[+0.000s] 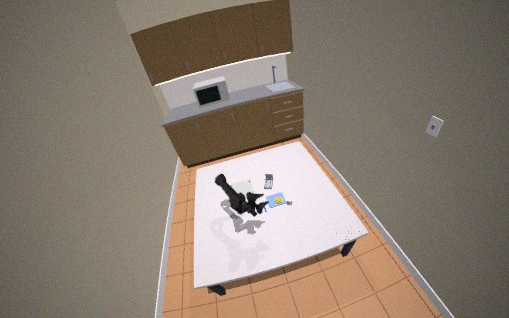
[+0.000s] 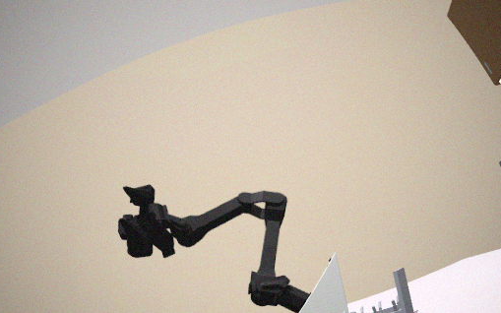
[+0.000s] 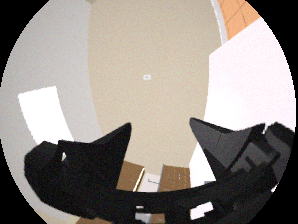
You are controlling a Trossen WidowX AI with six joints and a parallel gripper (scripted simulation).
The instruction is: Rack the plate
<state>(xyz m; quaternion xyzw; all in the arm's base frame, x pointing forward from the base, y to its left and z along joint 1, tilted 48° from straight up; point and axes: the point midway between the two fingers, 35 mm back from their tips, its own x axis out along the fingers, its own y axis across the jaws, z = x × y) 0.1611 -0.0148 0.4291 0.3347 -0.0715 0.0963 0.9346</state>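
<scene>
Right now my gripper tip is 33 cm above the yellow plate, 20 cm to the right of it and 13 cm short of it. Round my gripper tip: cup 33 cm below, 21 cm ahead, 15 cm to the left; blue mat 35 cm below, 22 cm to the left, 11 cm ahead; blue spoon 35 cm below, 18 cm to the left, 1 cm behind.
</scene>
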